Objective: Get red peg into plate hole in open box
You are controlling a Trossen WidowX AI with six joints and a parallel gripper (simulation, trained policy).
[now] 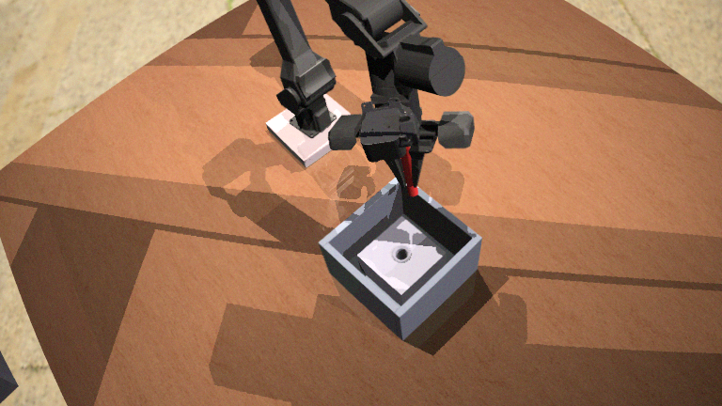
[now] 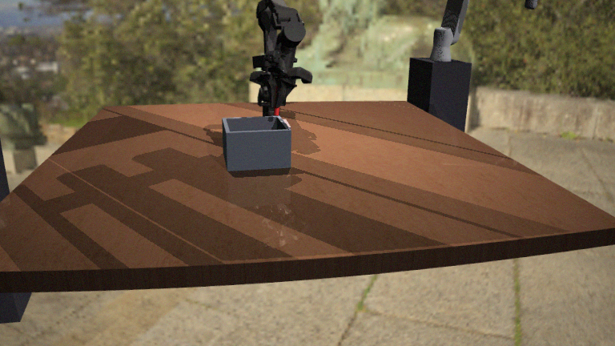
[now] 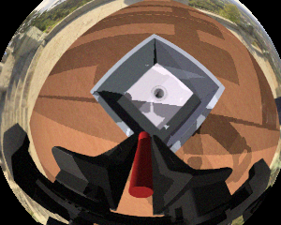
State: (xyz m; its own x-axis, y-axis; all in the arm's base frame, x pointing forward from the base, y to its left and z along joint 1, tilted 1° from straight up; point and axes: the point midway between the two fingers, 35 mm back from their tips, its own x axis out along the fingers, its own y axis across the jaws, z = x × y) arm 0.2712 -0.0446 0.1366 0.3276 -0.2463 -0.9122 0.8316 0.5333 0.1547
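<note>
The grey box is 100 mm below my gripper tip, 60 mm to the right of it and 30 mm ahead of it. The rest, counted from my gripper tip: red peg (20 mm above, 10 mm to the left, 10 mm behind).
</note>
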